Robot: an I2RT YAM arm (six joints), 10 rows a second.
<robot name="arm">
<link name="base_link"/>
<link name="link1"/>
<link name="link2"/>
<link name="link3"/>
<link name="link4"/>
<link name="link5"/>
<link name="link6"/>
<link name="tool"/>
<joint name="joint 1" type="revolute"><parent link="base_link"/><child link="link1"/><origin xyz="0 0 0.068" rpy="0 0 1.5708"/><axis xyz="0 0 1"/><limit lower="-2.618" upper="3.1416"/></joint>
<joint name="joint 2" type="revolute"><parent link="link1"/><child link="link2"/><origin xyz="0.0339 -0.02 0.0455" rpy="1.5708 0 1.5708"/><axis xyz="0 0 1"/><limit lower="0" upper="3.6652"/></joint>
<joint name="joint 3" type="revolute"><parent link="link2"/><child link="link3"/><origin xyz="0.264 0 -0.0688" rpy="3.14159 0 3.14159"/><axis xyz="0 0 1"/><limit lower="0" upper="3.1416"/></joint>
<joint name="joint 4" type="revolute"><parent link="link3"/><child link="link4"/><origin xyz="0.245 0.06 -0.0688" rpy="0 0 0"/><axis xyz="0 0 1"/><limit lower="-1.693" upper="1.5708"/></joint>
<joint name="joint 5" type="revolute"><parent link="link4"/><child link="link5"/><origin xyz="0.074 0.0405 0.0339" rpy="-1.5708 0 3.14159"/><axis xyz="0 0 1"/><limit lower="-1.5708" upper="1.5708"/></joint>
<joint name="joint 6" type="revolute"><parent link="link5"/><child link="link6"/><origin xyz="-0.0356 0 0.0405" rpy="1.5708 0 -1.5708"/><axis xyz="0 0 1"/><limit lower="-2.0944" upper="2.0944"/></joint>
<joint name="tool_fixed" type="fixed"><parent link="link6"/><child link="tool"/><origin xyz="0 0 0" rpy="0 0 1.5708"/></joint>
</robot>
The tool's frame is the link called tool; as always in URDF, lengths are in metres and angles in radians.
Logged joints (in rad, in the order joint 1, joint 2, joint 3, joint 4, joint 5, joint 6), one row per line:
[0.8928, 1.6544, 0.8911, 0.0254, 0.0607, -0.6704]
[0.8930, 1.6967, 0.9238, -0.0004, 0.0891, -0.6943]
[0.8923, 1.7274, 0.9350, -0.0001, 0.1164, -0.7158]
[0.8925, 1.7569, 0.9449, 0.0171, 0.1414, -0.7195]
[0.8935, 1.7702, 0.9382, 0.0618, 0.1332, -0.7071]
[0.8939, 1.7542, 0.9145, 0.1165, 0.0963, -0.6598]
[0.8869, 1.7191, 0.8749, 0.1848, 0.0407, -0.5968]
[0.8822, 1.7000, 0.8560, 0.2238, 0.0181, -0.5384]
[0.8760, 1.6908, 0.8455, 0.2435, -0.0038, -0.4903]
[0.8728, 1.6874, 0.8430, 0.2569, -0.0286, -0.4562]
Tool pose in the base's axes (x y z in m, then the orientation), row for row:
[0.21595, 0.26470, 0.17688, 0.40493, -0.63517, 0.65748, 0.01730]
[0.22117, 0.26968, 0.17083, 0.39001, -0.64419, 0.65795, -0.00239]
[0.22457, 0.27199, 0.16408, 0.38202, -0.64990, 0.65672, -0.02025]
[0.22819, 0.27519, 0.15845, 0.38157, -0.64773, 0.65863, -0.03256]
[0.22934, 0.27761, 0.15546, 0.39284, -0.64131, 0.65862, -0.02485]
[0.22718, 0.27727, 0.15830, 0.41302, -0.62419, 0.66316, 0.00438]
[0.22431, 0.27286, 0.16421, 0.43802, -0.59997, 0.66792, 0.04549]
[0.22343, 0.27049, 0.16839, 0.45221, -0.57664, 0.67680, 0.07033]
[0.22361, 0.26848, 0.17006, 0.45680, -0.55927, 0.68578, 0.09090]
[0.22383, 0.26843, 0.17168, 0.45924, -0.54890, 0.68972, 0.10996]
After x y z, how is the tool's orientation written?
As a quaternion, w x y z.
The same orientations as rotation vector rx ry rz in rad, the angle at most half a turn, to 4 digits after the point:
[-1.6032, 1.6595, 0.0437]
[-1.6373, 1.6722, -0.0061]
[-1.6580, 1.6754, -0.0517]
[-1.6528, 1.6806, -0.0831]
[-1.6278, 1.6717, -0.0631]
[-1.5696, 1.6676, 0.0110]
[-1.4915, 1.6604, 0.1131]
[-1.4244, 1.6718, 0.1737]
[-1.3786, 1.6905, 0.2241]
[-1.3516, 1.6983, 0.2708]

